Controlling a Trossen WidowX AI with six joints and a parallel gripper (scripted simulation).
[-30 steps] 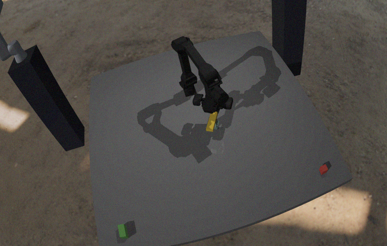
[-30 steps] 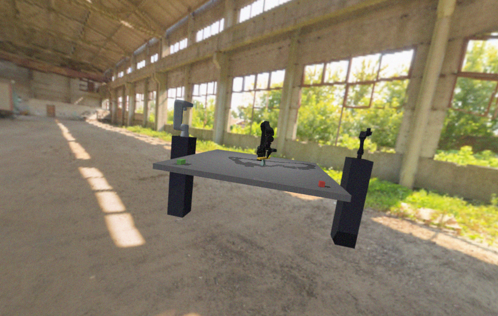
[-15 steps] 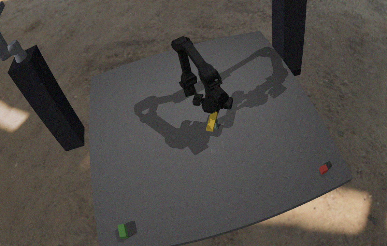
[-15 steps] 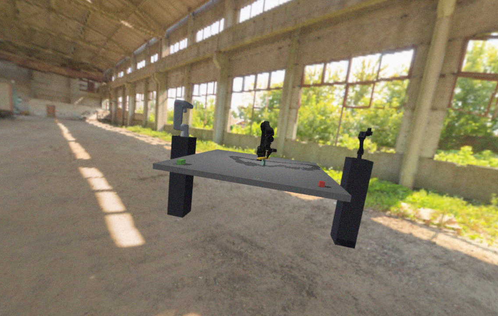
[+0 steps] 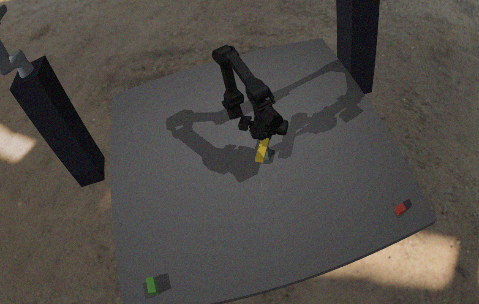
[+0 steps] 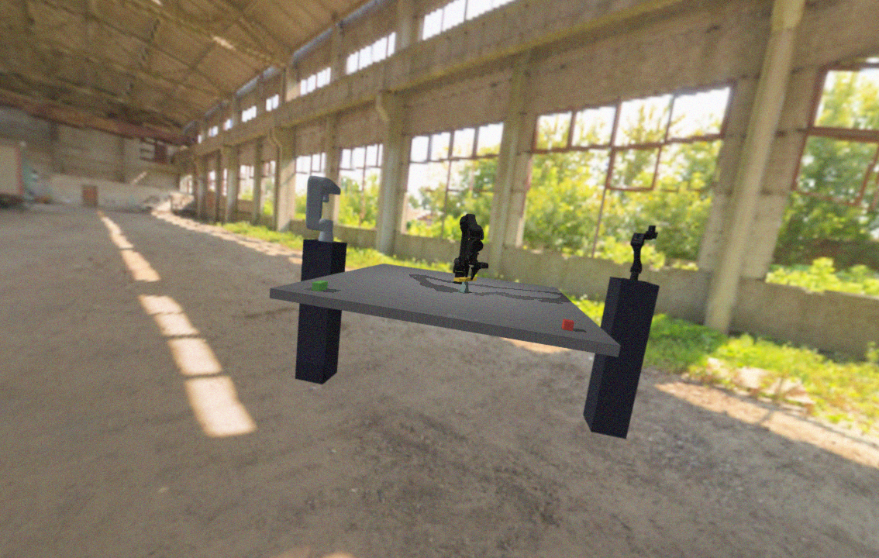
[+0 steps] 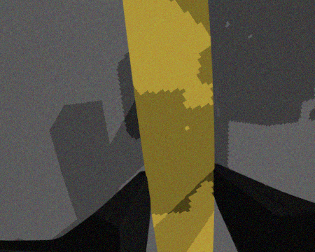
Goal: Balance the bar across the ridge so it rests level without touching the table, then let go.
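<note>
The yellow bar is 20 mm ahead of my gripper tip and 10 mm to the right of it. The rest, counted from my gripper tip: red block 490 mm ahead, 420 mm to the left, 50 mm below; then green block 490 mm ahead, 580 mm to the right, 50 mm below.
</note>
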